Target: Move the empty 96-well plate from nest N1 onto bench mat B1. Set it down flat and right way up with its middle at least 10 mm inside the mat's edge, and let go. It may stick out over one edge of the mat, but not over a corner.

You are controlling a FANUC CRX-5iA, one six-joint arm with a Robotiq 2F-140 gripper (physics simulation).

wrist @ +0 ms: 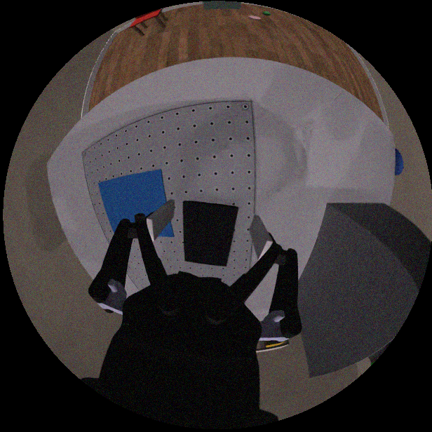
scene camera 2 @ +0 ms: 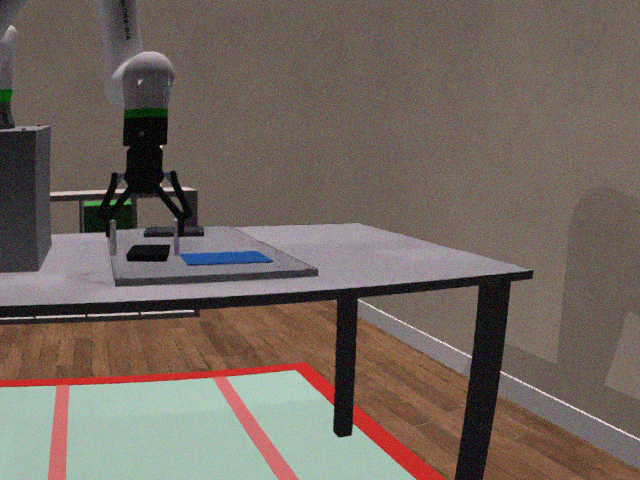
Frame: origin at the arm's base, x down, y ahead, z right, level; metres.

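Seen in the pictures: gripper, fingertip midpoint: [scene camera 2: 144, 254].
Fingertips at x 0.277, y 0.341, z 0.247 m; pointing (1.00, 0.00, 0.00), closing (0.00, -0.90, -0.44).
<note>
A point is followed by its place in that frame.
A black rectangular block [scene camera 2: 148, 252] {x 0.275, y 0.353, z 0.234 m} [wrist: 210, 233], apparently the 96-well plate in nest N1, lies flat on a perforated board. Its wells and the line between plate and nest are too dark to make out. The blue mat [scene camera 2: 224, 257] {x 0.286, y 0.498, z 0.300 m} [wrist: 132, 197], apparently B1, lies flat beside it, to the right in the scene view and to the left in the wrist view. My gripper [scene camera 2: 144, 248] {x 0.277, y 0.341, z 0.247 m} [wrist: 212, 215] is open and points down, with one pale fingertip on either side of the black block. The tips are low, near the block's height, with a gap on each side.
The grey board [scene camera 2: 289, 268] {x 0.288, y 0.561, z 0.449 m} [wrist: 207, 137] lies on the table [scene camera 2: 413, 258] {x 0.301, y 0.890, z 0.427 m} [wrist: 340, 120]. Another dark flat object [scene camera 2: 193, 231] {x 0.276, y 0.563, z -0.038 m} lies behind the gripper. A large grey box [scene camera 2: 18, 201] {x 0.159, y 0.074, z 0.199 m} [wrist: 360, 285] stands beside the board, left in the scene view and right in the wrist view.
</note>
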